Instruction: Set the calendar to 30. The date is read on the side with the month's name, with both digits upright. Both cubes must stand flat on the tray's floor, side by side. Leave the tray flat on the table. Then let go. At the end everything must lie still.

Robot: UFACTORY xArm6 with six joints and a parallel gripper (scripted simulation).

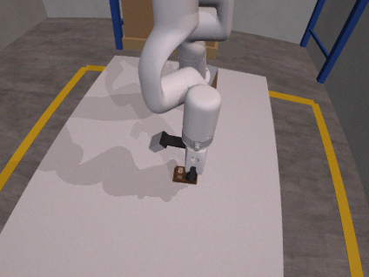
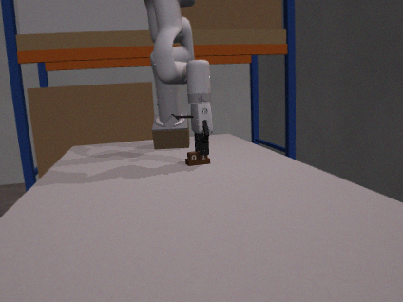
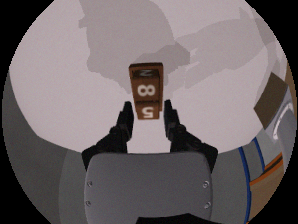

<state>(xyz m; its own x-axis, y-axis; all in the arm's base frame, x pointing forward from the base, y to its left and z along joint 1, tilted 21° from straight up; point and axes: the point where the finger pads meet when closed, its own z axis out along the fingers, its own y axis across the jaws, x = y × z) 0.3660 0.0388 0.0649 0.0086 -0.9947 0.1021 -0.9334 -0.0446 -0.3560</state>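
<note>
The brown digit cube lies 3 cm below my hand. Round my hand: brown calendar tray: 2 cm to the right, 4 cm below.
</note>
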